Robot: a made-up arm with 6 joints.
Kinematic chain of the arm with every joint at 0, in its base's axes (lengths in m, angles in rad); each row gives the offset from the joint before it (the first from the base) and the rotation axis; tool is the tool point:
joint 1: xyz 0 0 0.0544 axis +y
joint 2: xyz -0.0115 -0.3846 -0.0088 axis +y
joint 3: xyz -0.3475 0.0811 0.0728 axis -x
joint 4: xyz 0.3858 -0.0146 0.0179 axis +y
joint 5: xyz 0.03 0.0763 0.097 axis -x
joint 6: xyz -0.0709 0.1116 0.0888 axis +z
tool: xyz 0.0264 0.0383 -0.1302
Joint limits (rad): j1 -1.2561..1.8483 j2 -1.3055..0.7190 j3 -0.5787..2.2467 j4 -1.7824..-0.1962 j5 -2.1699..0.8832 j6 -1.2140..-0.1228
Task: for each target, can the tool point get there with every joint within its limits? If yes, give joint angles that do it. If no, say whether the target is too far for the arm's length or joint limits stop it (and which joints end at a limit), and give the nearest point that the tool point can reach.
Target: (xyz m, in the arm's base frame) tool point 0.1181 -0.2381 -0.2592
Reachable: no: joint limits stop it (at a limit: joint 1, joint 2, joint 3, joint 6) | nearest point 0.0796 -0.2468 -0.2154 | short by 0.059 m
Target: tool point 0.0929 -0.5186 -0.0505
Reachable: no: joint limits stop it (at a limit: joint 1, joint 3, joint 4, joint 6) | nearest point 0.0906 -0.4500 -0.0481 | short by 0.069 m
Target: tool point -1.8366 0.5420 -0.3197
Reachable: no: too far | nearest point -0.3264 -0.1850 -0.0121 | short by 1.704 m
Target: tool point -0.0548 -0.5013 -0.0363
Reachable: no: joint limits stop it (at a limit: joint 2, joint 3, joint 4, joint 6) | nearest point -0.0585 -0.4493 -0.0424 | short by 0.052 m
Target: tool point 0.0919 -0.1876 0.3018
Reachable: yes | joints 0.8691 0.0505 -0.0209 -0.8920 -1.4414 -0.6091
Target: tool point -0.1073 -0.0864 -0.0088
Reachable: yes | joints -0.2659 -1.0596 0.3880 -0.9886 -0.5683 -0.4593
